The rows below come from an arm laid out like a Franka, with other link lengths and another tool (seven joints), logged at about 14 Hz.
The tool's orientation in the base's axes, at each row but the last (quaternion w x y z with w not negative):
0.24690, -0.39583, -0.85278, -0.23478
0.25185, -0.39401, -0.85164, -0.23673
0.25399, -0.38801, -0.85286, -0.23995
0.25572, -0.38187, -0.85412, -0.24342
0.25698, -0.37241, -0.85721, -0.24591
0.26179, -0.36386, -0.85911, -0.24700
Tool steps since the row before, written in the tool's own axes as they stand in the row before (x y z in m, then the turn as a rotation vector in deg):
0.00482, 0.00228, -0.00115, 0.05, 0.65, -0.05
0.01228, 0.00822, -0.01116, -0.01, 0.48, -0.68
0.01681, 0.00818, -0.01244, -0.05, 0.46, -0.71
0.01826, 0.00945, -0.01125, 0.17, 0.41, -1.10
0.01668, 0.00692, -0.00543, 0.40, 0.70, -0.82
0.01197, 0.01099, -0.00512, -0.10, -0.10, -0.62
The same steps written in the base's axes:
-0.00065, 0.00332, 0.00428, 0.50, 0.37, 0.20
0.00229, 0.00481, 0.01774, 0.55, -0.14, 0.61
-0.00010, 0.00631, 0.02155, 0.56, -0.19, 0.60
-0.00038, 0.00834, 0.02190, 0.50, -0.34, 1.02
-0.00316, 0.00938, 0.01605, 0.51, 0.12, 1.02
0.00251, 0.00953, 0.01390, 0.15, -0.49, 0.37

